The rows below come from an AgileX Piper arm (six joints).
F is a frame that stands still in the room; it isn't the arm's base.
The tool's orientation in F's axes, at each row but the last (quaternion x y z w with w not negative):
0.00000 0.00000 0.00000 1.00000
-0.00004 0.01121 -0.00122 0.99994
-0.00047 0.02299 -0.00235 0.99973
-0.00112 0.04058 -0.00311 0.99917
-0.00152 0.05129 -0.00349 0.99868
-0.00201 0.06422 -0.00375 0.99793
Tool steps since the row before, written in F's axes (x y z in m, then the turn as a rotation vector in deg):
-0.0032 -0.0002 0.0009 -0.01 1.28 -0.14
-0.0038 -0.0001 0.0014 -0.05 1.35 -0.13
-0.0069 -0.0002 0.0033 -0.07 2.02 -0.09
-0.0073 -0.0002 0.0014 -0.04 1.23 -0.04
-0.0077 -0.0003 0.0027 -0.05 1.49 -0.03
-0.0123 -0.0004 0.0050 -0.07 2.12 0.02
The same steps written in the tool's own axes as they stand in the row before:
-0.0032 -0.0002 0.0009 -0.01 1.28 -0.14
-0.0038 -0.0001 0.0013 -0.05 1.35 -0.13
-0.0070 -0.0002 0.0030 -0.08 2.02 -0.09
-0.0074 -0.0002 0.0008 -0.04 1.23 -0.04
-0.0079 -0.0004 0.0019 -0.06 1.49 -0.03
-0.0128 -0.0005 0.0034 -0.09 2.12 0.02

